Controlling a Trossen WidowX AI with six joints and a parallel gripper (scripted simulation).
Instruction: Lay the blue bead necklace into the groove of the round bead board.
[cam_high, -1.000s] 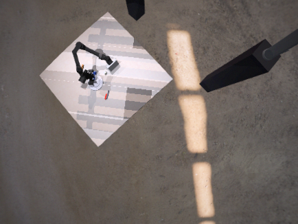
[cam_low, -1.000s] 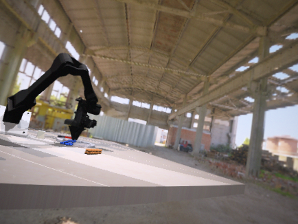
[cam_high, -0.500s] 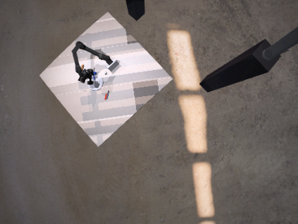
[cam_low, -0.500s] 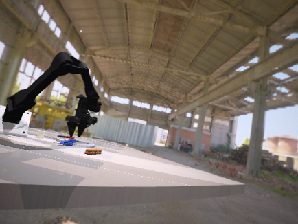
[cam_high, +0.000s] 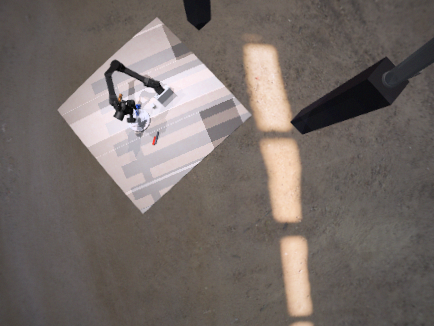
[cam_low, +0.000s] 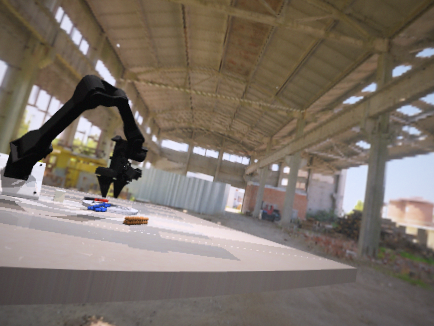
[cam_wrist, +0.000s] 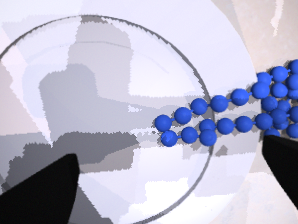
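The round white bead board lies 20 mm ahead of my gripper tip, 30 mm to the left of it and 30 mm below it. Also, from my gripper tip: small white block 160 mm behind, 40 mm to the left, 20 mm below; red pen-like object 40 mm ahead, 260 mm to the left, 40 mm below.
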